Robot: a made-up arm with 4 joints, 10 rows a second.
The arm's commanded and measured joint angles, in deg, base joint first. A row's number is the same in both.
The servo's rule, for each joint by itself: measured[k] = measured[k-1] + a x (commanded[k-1-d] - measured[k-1]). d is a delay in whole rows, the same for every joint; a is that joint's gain. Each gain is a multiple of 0.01, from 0.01 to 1. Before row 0 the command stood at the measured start. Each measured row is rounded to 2 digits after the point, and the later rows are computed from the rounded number. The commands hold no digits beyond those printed.
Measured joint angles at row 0: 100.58 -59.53 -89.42 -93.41
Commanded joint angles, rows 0 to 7: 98.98 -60.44 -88.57 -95.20; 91.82 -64.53 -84.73 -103.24; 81.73 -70.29 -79.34 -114.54; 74.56 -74.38 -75.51 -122.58; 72.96 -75.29 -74.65 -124.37; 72.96 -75.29 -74.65 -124.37; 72.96 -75.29 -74.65 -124.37; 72.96 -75.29 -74.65 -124.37
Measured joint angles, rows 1 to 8: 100.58 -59.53 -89.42 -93.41; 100.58 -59.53 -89.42 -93.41; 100.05 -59.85 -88.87 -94.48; 97.33 -61.49 -86.18 -99.74; 92.18 -64.57 -81.73 -108.62; 86.37 -68.00 -77.69 -117.00; 81.94 -70.55 -75.71 -121.42; 78.98 -72.21 -75.02 -123.19
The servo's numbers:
d 2
a 0.33 0.35 0.65 0.60

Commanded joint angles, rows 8 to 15: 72.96 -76.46 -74.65 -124.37; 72.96 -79.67 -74.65 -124.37; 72.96 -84.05 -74.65 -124.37; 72.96 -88.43 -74.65 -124.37; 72.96 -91.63 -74.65 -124.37; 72.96 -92.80 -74.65 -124.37; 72.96 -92.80 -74.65 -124.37; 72.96 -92.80 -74.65 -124.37
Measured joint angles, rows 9 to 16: 76.99 -73.29 -74.78 -123.90; 75.66 -73.99 -74.70 -124.18; 74.77 -74.85 -74.67 -124.29; 74.17 -76.54 -74.66 -124.34; 73.77 -79.17 -74.65 -124.36; 73.50 -82.41 -74.65 -124.37; 73.32 -85.64 -74.65 -124.37; 73.20 -88.15 -74.65 -124.37
